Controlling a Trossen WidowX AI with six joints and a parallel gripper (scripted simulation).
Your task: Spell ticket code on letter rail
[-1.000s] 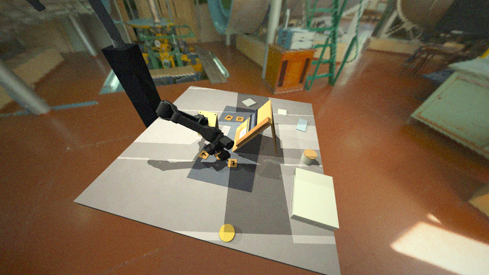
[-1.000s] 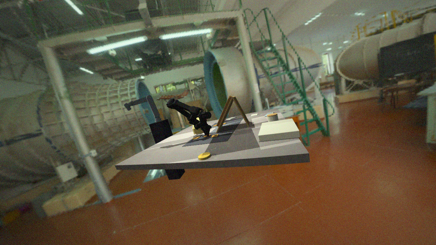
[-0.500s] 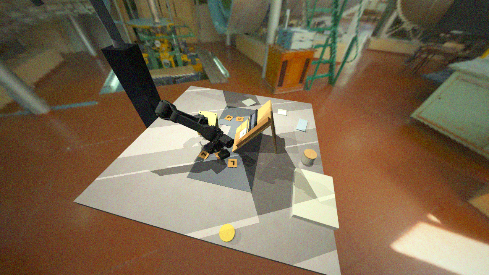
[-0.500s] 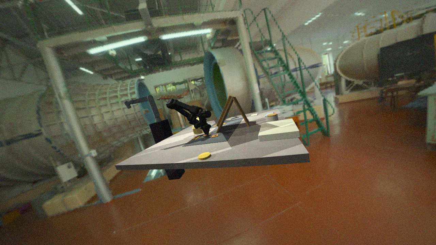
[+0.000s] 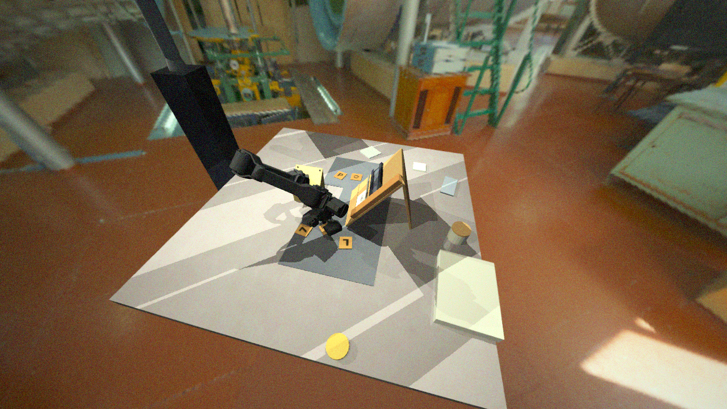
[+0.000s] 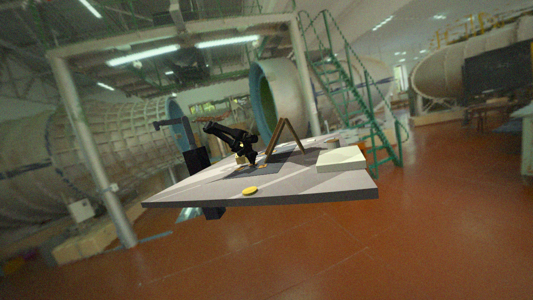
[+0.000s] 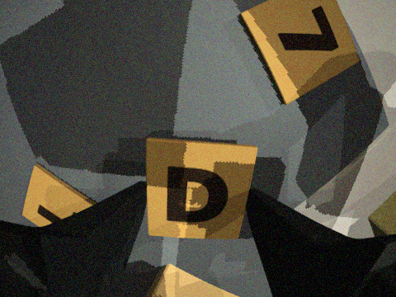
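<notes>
My gripper tip is 140 mm to the right of the white ticket, 140 mm short of it and 70 mm below it. The rest, counted from my gripper tip: mat 180 mm to the left, 50 mm ahead, 20 mm below; then cream block 550 mm ahead, 230 mm to the right; then yellow disc 440 mm to the right, 110 mm ahead, 10 mm below.
</notes>
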